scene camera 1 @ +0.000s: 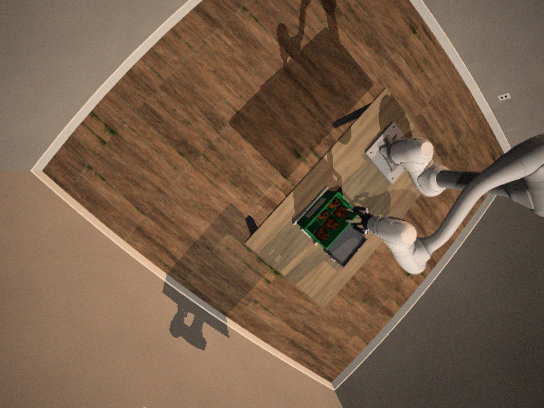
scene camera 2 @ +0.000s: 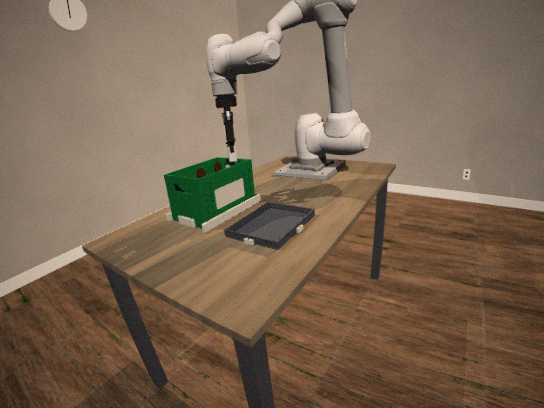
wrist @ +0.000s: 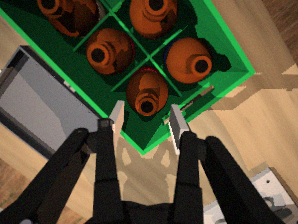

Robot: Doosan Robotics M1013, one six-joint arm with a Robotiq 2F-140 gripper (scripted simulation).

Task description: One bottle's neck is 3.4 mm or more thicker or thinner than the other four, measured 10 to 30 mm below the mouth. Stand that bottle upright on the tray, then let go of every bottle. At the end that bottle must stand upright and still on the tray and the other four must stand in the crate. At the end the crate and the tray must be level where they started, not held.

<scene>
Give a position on a bottle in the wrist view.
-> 147, 93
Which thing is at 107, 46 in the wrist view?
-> A bottle.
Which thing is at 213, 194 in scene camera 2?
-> A green crate.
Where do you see a green crate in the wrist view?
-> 66, 55
</scene>
